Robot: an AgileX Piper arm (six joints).
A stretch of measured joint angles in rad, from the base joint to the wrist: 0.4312, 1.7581, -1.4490, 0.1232, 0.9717, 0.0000; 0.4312, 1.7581, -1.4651, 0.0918, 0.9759, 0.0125; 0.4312, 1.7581, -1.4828, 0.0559, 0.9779, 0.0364; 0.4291, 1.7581, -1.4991, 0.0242, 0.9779, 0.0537; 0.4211, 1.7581, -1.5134, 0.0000, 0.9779, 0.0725; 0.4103, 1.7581, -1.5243, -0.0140, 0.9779, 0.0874; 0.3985, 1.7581, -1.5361, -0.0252, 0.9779, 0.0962; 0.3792, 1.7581, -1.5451, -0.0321, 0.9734, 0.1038; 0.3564, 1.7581, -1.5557, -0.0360, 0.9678, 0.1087; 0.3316, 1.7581, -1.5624, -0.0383, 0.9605, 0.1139; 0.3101, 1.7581, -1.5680, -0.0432, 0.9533, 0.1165; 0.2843, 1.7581, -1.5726, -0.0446, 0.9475, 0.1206; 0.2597, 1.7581, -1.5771, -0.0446, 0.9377, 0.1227; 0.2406, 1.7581, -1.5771, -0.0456, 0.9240, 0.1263; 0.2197, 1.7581, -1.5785, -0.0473, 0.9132, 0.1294
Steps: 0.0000, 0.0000, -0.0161, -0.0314, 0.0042, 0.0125; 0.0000, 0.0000, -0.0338, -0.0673, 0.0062, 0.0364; -0.0021, 0.0000, -0.0501, -0.0990, 0.0062, 0.0537; -0.0101, 0.0000, -0.0644, -0.1232, 0.0062, 0.0725; -0.0209, 0.0000, -0.0753, -0.1372, 0.0062, 0.0874; -0.0327, 0.0000, -0.0871, -0.1484, 0.0062, 0.0962; -0.0520, 0.0000, -0.0961, -0.1553, 0.0017, 0.1038; -0.0748, 0.0000, -0.1067, -0.1592, -0.0039, 0.1087; -0.0996, 0.0000, -0.1134, -0.1615, -0.0112, 0.1139; -0.1211, 0.0000, -0.1190, -0.1664, -0.0184, 0.1165; -0.1469, 0.0000, -0.1236, -0.1678, -0.0242, 0.1206; -0.1715, 0.0000, -0.1281, -0.1678, -0.0340, 0.1227; -0.1906, 0.0000, -0.1281, -0.1688, -0.0477, 0.1263; -0.2115, 0.0000, -0.1295, -0.1705, -0.0585, 0.1294
